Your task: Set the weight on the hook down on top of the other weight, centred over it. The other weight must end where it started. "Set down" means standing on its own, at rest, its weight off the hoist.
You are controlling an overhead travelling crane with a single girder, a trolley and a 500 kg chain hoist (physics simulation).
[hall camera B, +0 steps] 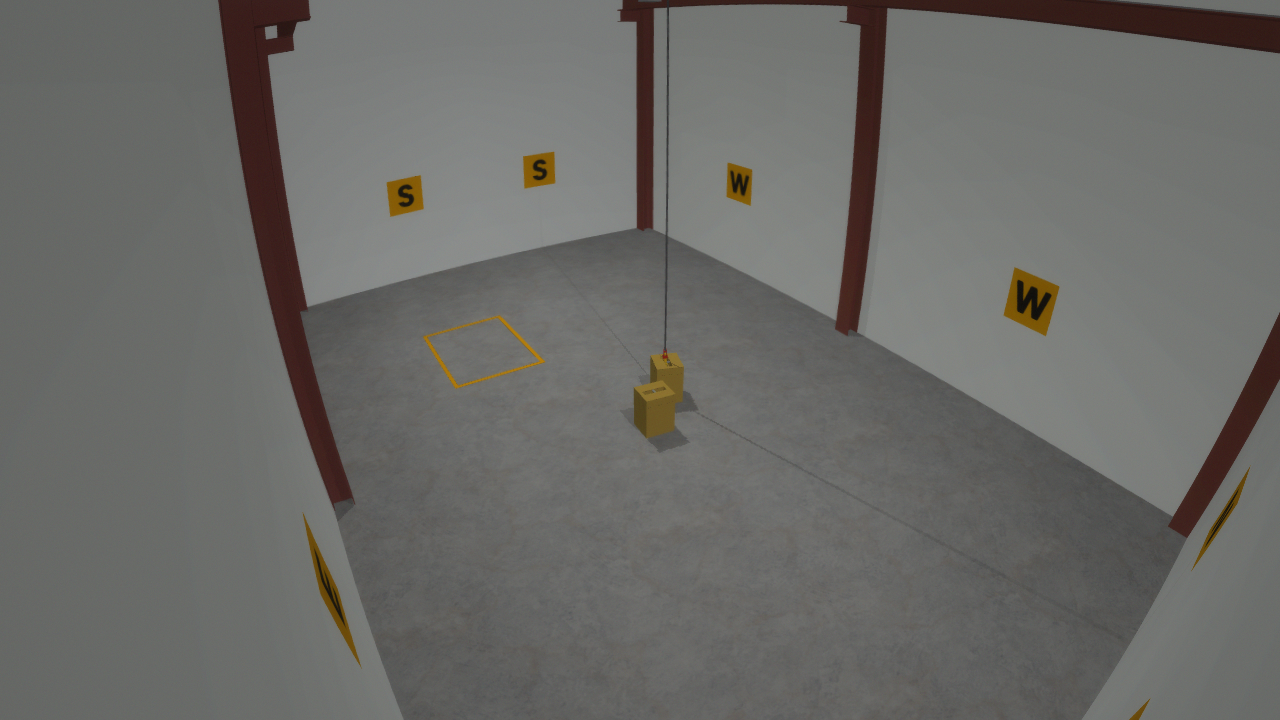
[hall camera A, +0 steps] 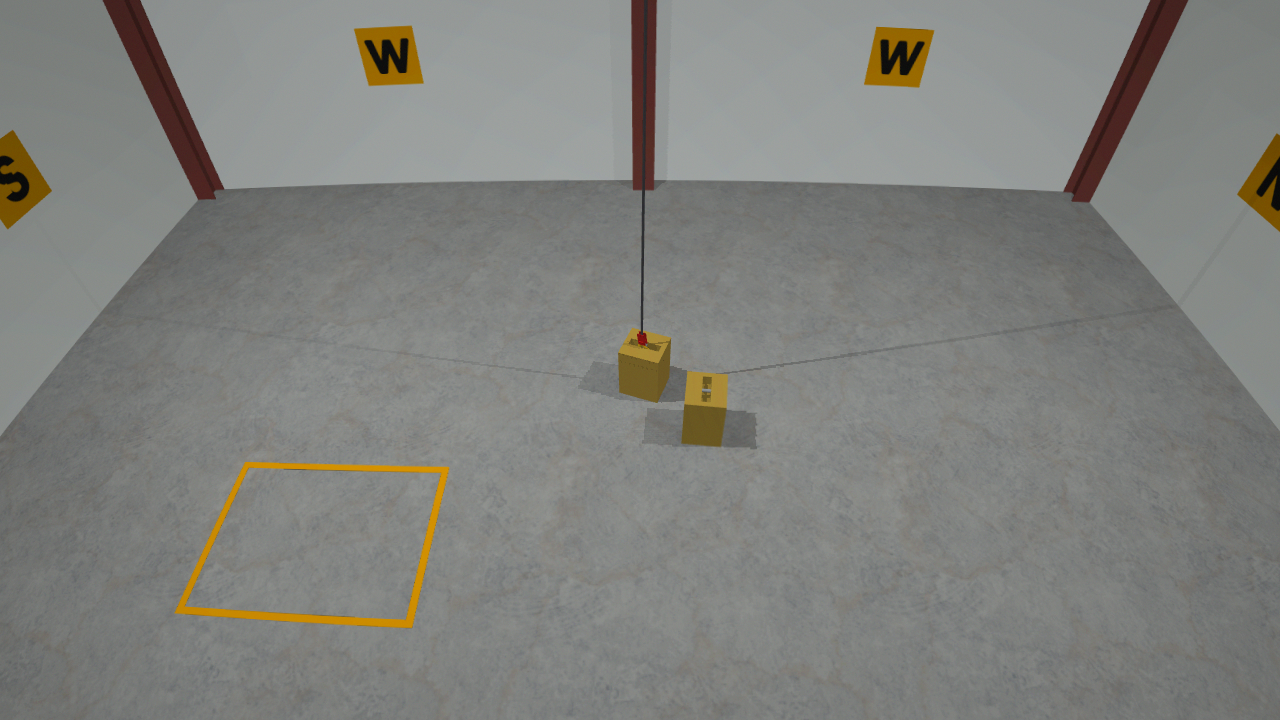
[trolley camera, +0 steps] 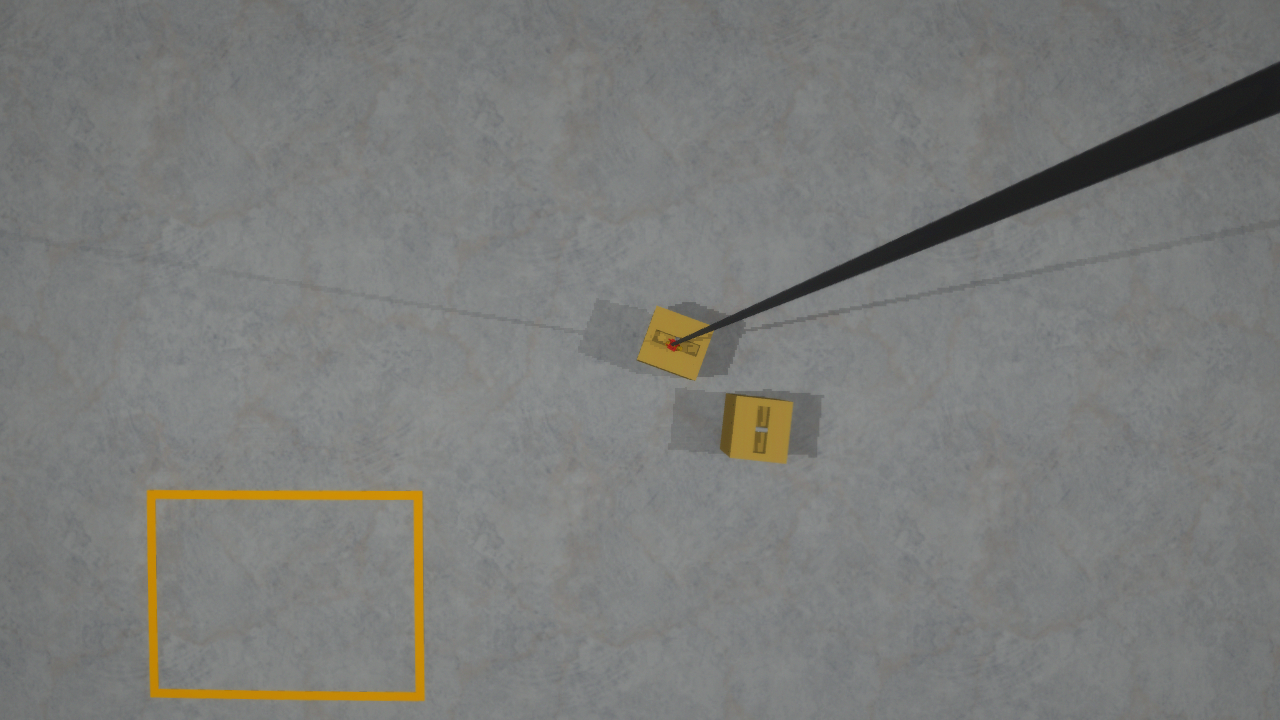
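My red hook is at the recess in the top of a yellow box-shaped weight and holds it. This weight is upright, on the floor or very little above it; I cannot tell which. The other yellow weight stands upright on the floor, nearer in both hall views and to the lower right in the trolley view. The two are apart in the trolley view and turned differently. The hook's tip is hidden in the recess.
The dark chain runs up from the hook. A yellow outlined rectangle is marked on the floor, to the left of both weights. Red columns stand along the walls.
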